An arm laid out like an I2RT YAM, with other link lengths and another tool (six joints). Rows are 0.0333 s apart.
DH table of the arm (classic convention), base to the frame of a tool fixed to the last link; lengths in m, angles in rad. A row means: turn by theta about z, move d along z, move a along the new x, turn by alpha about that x. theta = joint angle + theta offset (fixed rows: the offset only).
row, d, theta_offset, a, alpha
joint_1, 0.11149, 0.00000, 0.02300, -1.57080
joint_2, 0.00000, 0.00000, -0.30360, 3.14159
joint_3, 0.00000, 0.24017, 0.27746, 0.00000
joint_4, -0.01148, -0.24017, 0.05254, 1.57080
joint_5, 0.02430, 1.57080, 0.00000, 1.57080
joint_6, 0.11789, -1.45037, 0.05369, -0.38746
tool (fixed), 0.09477, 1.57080, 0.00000, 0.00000
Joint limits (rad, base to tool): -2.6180..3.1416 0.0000..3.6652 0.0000..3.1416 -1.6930..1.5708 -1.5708..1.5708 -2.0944..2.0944
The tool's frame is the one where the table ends.
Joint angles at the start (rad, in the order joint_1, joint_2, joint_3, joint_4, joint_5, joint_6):
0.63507 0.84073 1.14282 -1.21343 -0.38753 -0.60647
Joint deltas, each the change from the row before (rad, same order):
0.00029 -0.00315 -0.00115 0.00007 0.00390 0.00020
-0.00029 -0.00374 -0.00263 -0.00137 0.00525 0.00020
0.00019 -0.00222 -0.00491 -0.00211 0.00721 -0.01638
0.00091 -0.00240 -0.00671 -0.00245 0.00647 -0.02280
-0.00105 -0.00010 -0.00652 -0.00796 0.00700 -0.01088
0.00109 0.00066 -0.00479 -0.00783 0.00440 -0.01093
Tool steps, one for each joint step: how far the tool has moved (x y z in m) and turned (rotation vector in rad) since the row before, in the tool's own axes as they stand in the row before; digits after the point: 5 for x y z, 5 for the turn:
0.00046 0.00060 -0.00039 0.00019 0.00415 -0.00078
0.00049 0.00152 -0.00007 -0.00267 0.00473 -0.00054
-0.00052 0.00199 0.00073 -0.00122 0.00410 -0.01644
-0.00148 0.00227 0.00093 -0.00004 0.00193 -0.02274
-0.00104 0.00409 0.00184 -0.01219 -0.00007 -0.01039
-0.00175 0.00314 0.00133 -0.00922 -0.00335 -0.01147

